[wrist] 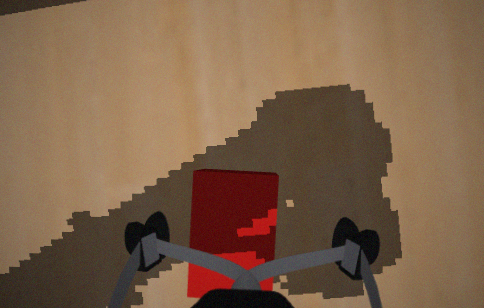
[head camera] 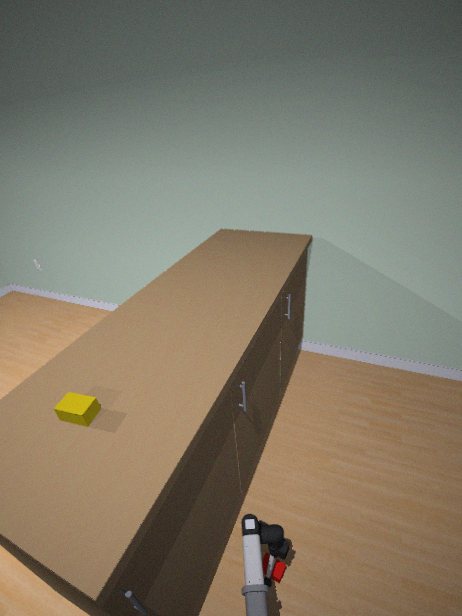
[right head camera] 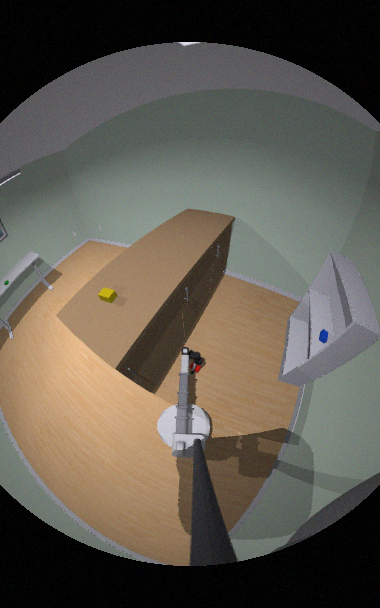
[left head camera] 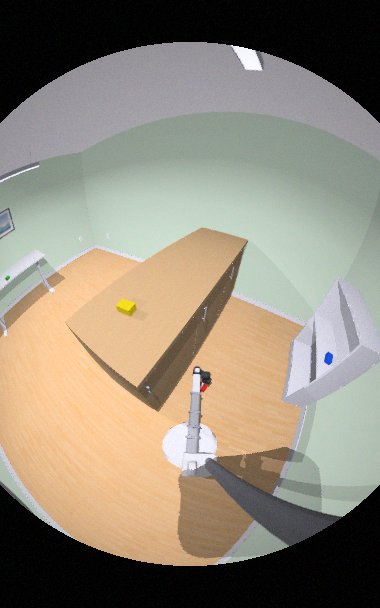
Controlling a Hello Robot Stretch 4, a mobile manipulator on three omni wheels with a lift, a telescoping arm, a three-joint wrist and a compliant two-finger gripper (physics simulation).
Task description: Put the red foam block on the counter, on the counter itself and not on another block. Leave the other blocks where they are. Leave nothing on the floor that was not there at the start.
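Frame: origin at the robot's base, x up, y back, z right, level; millimetres.
Seen in the pictures: gripper, fingertip midpoint: [wrist: 250,234] [head camera: 274,565] [right head camera: 196,366] [left head camera: 202,385].
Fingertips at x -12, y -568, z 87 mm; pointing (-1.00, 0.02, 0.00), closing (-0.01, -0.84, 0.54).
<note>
A point is followed by its place in that frame.
The red foam block [head camera: 279,571] {x 18, y -538, z 101 mm} [left head camera: 204,388] {x 16, y -534, z 107 mm} [right head camera: 197,368] {x 18, y -539, z 101 mm} [wrist: 232,210] {x 18, y -570, z 61 mm} lies on the floor beside the counter [head camera: 175,350] {x 883, y -900, z -198 mm} [left head camera: 175,280] {x 883, y -949, z -195 mm} [right head camera: 160,260] {x 883, y -989, z -165 mm}. My gripper [head camera: 271,570] {x -12, y -568, z 87 mm} [wrist: 250,234] {x -12, y -568, z 87 mm} is open, low over the block. In the wrist view the block shows between the two spread fingertips, with a gap on each side, wider on the right; the finger linkage covers part of its near end. A yellow block [head camera: 77,409] {x 928, y -635, z -413 mm} [left head camera: 126,307] {x 928, y -634, z -410 mm} [right head camera: 107,294] {x 928, y -639, z -407 mm} sits on the counter top.
A white shelf unit [left head camera: 330,385] {x 540, y -315, z 1066 mm} [right head camera: 330,362] {x 596, y -315, z 1068 mm} stands at the right with a blue block [left head camera: 328,358] {x 598, y -535, z 1079 mm} [right head camera: 323,336] {x 598, y -533, z 1081 mm} in it. A white table [left head camera: 27,261] {x 693, y -1612, z -2846 mm} [right head camera: 25,262] {x 693, y -1638, z -2809 mm} at the far left bears a green object [left head camera: 7,277] {x 720, y -1146, z -2904 mm} [right head camera: 6,282] {x 717, y -1144, z -2900 mm}. The counter's front has protruding handles [head camera: 243,396].
</note>
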